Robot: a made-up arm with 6 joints. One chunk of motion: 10 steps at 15 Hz.
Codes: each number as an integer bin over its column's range. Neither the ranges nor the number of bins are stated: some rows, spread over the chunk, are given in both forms.
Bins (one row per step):
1: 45 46 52 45 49 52
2: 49 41 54 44 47 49
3: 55 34 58 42 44 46
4: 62 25 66 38 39 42
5: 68 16 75 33 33 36
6: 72 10 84 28 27 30
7: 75 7 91 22 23 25
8: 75 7 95 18 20 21
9: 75 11 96 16 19 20
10: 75 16 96 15 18 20
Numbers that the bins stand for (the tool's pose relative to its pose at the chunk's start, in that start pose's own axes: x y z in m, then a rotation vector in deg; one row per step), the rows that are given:
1: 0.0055 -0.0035 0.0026 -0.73 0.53 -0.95
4: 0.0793 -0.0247 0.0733 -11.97 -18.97 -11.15
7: 0.1358 -0.0429 0.1996 -37.67 -50.16 -28.49
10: 0.1358 -0.0338 0.2248 -48.91 -59.91 -33.60
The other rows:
2: 0.0228 -0.0086 0.0127 -2.33 -3.37 -4.01
3: 0.0489 -0.0157 0.0329 -5.55 -9.22 -7.07
5: 0.1054 -0.0338 0.1188 -20.00 -30.67 -17.27
6: 0.1227 -0.0399 0.1642 -28.03 -42.36 -23.39
8: 0.1358 -0.0429 0.2198 -44.09 -56.01 -32.58
9: 0.1358 -0.0389 0.2248 -47.30 -57.96 -33.60

